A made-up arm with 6 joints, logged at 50 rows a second.
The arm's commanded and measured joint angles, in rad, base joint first. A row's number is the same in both.
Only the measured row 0 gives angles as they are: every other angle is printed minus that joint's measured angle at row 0.
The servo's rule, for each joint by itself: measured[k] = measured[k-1] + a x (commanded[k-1-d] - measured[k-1]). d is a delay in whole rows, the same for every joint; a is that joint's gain. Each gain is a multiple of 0.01, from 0.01 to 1. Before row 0 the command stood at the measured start. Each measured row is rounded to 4 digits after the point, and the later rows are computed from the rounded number. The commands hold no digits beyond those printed.
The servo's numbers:
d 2
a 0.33 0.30 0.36 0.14 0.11 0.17
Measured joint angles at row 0: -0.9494 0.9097 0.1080 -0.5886 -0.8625 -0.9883
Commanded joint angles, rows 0 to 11: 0.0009 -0.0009 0.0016 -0.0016 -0.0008 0.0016; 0.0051 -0.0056 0.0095 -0.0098 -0.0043 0.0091; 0.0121 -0.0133 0.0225 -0.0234 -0.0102 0.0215; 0.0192 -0.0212 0.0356 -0.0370 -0.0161 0.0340; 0.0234 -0.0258 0.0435 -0.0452 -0.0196 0.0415; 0.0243 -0.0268 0.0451 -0.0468 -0.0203 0.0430; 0.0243 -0.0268 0.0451 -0.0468 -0.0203 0.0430; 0.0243 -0.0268 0.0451 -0.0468 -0.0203 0.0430; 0.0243 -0.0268 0.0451 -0.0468 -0.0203 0.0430; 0.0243 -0.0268 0.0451 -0.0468 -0.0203 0.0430; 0.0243 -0.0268 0.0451 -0.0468 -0.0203 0.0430; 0.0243 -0.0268 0.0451 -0.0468 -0.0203 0.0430
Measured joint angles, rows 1 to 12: 0.0000 0.0000 0.0000 0.0000 0.0000 0.0000; 0.0000 0.0000 0.0000 0.0000 0.0000 0.0000; 0.0003 -0.0003 0.0006 -0.0002 -0.0001 0.0003; 0.0019 -0.0019 0.0038 -0.0015 -0.0006 0.0018; 0.0053 -0.0053 0.0105 -0.0046 -0.0017 0.0051; 0.0099 -0.0101 0.0195 -0.0091 -0.0033 0.0100; 0.0144 -0.0148 0.0281 -0.0142 -0.0051 0.0154; 0.0177 -0.0184 0.0342 -0.0188 -0.0068 0.0201; 0.0199 -0.0209 0.0381 -0.0227 -0.0083 0.0240; 0.0214 -0.0227 0.0406 -0.0261 -0.0096 0.0272; 0.0224 -0.0239 0.0422 -0.0290 -0.0108 0.0299; 0.0230 -0.0248 0.0432 -0.0315 -0.0118 0.0321
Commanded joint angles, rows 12 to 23: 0.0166 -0.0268 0.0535 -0.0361 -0.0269 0.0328; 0.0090 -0.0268 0.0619 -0.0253 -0.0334 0.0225; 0.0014 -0.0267 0.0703 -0.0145 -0.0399 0.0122; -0.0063 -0.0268 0.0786 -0.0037 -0.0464 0.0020; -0.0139 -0.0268 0.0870 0.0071 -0.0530 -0.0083; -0.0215 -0.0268 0.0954 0.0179 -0.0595 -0.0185; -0.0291 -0.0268 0.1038 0.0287 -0.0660 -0.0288; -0.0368 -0.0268 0.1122 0.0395 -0.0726 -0.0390; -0.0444 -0.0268 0.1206 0.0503 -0.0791 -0.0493; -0.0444 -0.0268 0.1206 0.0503 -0.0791 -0.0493; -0.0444 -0.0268 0.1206 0.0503 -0.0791 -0.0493; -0.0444 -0.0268 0.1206 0.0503 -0.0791 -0.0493
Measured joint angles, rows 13 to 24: 0.0234 -0.0254 0.0439 -0.0336 -0.0127 0.0340; 0.0237 -0.0258 0.0443 -0.0354 -0.0135 0.0355; 0.0214 -0.0261 0.0476 -0.0355 -0.0150 0.0350; 0.0173 -0.0263 0.0527 -0.0341 -0.0170 0.0329; 0.0121 -0.0264 0.0590 -0.0314 -0.0195 0.0294; 0.0060 -0.0265 0.0661 -0.0275 -0.0225 0.0247; -0.0006 -0.0266 0.0736 -0.0227 -0.0259 0.0191; -0.0075 -0.0267 0.0814 -0.0170 -0.0296 0.0127; -0.0146 -0.0267 0.0895 -0.0106 -0.0336 0.0056; -0.0219 -0.0267 0.0977 -0.0036 -0.0379 -0.0020; -0.0293 -0.0267 0.1059 0.0039 -0.0424 -0.0100; -0.0343 -0.0267 0.1112 0.0104 -0.0464 -0.0167
